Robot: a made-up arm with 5 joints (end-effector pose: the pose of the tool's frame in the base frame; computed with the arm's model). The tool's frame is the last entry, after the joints. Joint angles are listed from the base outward.
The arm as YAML. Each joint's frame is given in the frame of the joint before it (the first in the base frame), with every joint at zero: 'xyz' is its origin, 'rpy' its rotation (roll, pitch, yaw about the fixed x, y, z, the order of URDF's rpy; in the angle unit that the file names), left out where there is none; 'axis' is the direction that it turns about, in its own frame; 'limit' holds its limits. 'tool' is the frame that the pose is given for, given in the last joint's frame.
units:
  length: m
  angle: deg
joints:
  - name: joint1
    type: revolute
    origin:
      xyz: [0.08, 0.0, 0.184]
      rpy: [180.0, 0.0, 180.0]
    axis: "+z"
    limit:
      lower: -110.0
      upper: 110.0
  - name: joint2
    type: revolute
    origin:
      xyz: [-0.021, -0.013, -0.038]
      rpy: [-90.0, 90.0, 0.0]
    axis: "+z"
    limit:
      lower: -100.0
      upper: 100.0
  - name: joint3
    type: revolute
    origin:
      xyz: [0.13, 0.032, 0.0]
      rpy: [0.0, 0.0, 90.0]
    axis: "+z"
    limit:
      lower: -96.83
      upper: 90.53
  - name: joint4
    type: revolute
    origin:
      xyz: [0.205, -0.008, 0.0]
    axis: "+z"
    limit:
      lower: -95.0
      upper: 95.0
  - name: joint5
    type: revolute
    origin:
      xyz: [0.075, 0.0, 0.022]
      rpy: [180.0, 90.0, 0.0]
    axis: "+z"
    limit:
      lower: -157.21
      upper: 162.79
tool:
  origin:
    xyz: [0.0, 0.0, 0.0]
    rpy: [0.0, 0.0, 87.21]
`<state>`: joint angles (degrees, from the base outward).
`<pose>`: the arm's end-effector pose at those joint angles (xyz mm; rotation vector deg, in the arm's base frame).
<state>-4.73 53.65 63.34 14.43 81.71</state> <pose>88.4 9.7 30.7 27.25 36.04 79.70</pose>
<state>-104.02 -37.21 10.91 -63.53 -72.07</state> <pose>35.3 141.7 517.9 179.83 -1.76 0.07</pose>
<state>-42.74 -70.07 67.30 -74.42 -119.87</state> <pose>169.9 95.3 387.4 168.37 -21.57 -12.24</pose>
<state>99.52 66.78 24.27 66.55 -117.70</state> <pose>74.3 -88.3 10.2 15.52 -83.85 119.70</pose>
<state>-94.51 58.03 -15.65 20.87 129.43</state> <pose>44.4 337.1 64.4 9.54 33.12 -135.71</pose>
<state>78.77 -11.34 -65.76 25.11 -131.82</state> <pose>110.4 -107.1 616.5 -75.27 142.03 53.03</pose>
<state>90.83 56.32 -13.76 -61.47 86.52</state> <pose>83.6 -374.4 159.0 -108.84 -5.17 -4.82</pose>
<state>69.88 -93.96 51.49 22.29 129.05</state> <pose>124.7 -95.8 415.1 -112.29 15.92 37.39</pose>
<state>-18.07 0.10 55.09 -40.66 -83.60</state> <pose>314.3 85.9 169.4 62.86 -48.71 -57.70</pose>
